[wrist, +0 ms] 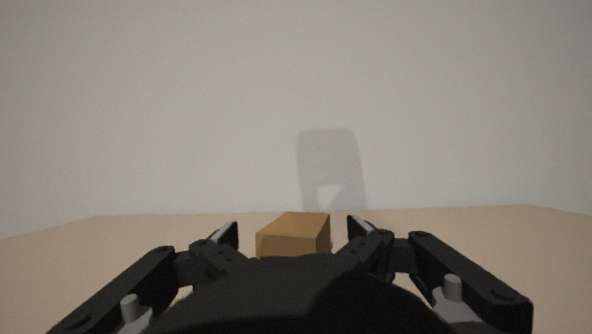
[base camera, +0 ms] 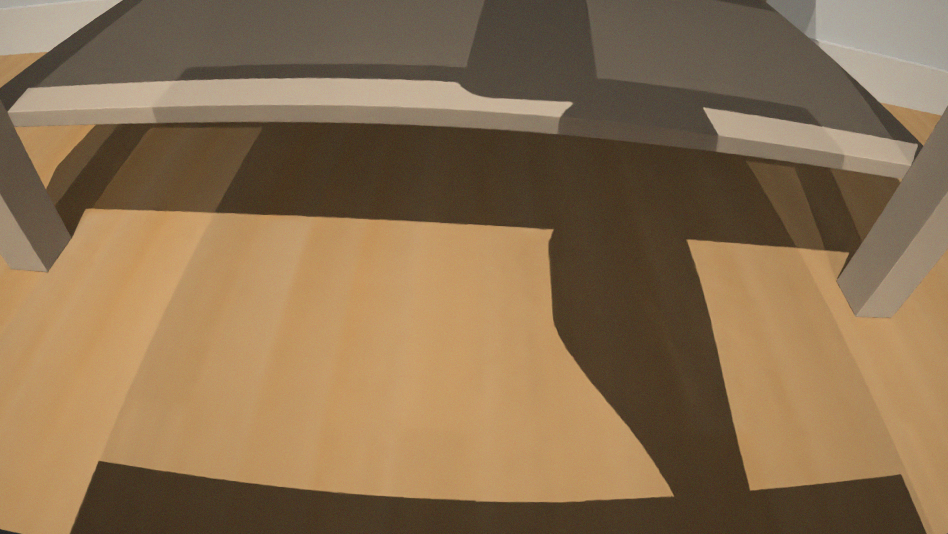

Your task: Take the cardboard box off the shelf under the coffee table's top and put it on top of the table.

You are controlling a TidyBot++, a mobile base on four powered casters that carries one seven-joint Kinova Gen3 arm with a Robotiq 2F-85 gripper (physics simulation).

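Frame: origin at the arm's base, x up, y ahead, z left, level; centimetres.
Where they show: gripper, fingertip midpoint: (wrist: 293, 230).
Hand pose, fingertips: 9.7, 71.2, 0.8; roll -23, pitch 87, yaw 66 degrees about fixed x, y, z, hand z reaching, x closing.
Note:
After its pixels a point has its place, as x, y, z.
The cardboard box (wrist: 292, 234) @(9.4, 71.0, 0.8) sits on the table top (wrist: 115, 245) @(5.3, 79.7, 23.9) in the wrist view, between the two spread fingers, with a gap on each side. Its lower part is hidden behind the gripper's body. My gripper (wrist: 293, 230) @(9.7, 71.2, 0.8) is open, one finger to the left and one to the right of the box. In the base camera view the coffee table's shelf (base camera: 298, 92) @(-24.7, 47.8, 12.5) spans the upper part; the box and the gripper do not show there.
Two table legs (base camera: 29, 199) @(-32.6, 43.8, 39.9) (base camera: 895, 232) @(-30.3, 42.3, -40.0) stand at the left and right in the base camera view. Shadows of the table and arm lie across the wooden floor (base camera: 364, 331) @(-39.7, 37.0, 6.7). A plain wall (wrist: 250, 100) @(28.7, 97.2, 10.1) rises behind the table top.

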